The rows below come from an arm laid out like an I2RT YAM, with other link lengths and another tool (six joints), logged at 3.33 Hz.
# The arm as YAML. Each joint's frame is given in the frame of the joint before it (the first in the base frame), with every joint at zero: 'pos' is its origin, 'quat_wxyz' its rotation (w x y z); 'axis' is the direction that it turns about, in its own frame. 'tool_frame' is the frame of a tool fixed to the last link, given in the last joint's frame.
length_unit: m
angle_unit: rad
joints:
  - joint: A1
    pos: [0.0, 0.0, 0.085]
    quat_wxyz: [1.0, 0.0, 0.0, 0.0]
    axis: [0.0, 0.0, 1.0]
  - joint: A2
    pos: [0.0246, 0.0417, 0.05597]
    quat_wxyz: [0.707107, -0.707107, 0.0, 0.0]
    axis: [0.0, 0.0, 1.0]
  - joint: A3
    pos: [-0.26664, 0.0, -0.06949]
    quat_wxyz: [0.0, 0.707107, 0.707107, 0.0]
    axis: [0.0, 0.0, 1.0]
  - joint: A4
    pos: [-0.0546, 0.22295, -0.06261]
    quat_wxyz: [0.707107, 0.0, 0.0, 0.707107]
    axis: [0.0, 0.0, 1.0]
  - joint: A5
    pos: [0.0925, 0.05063, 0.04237]
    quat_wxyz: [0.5, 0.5, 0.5, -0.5]
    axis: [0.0, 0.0, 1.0]
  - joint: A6
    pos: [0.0, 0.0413, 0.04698]
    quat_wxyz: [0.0, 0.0, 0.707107, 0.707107]
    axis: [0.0, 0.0, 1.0]
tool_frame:
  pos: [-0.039, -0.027, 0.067]
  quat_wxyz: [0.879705, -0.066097, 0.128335, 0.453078]
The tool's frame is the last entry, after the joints.
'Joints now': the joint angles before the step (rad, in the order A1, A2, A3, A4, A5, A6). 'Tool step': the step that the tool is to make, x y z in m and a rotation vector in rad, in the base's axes. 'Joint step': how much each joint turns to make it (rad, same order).
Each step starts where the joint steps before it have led.
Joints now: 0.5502, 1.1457, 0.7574, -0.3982, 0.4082, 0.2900
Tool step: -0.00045, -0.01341, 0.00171, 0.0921, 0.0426, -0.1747
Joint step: 0.0074, 0.0004, 0.0356, -0.1167, 0.0493, 0.2228
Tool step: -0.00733, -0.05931, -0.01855, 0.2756, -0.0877, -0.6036
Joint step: 0.0039, -0.0014, -0.0866, -0.0818, 0.2102, 0.7149
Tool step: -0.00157, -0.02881, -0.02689, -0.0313, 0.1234, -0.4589
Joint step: 0.0015, 0.3228, 0.2140, -0.4162, 0.0897, 0.6033
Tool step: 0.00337, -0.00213, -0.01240, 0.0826, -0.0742, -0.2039
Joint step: -0.0016, 0.1077, 0.0469, -0.0164, -0.0362, 0.2728
